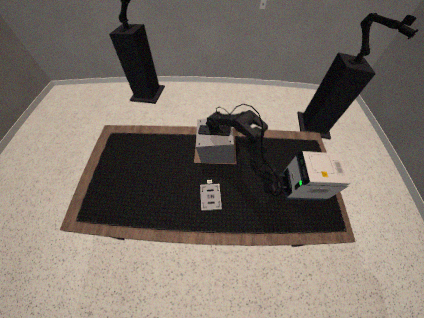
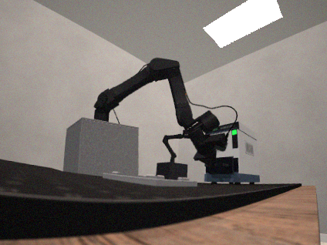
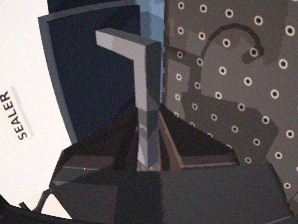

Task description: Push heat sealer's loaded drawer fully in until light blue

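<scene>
Right now the sealer drawer is 110 mm to the left of my hand, 10 mm below it and 10 mm behind it.
</scene>
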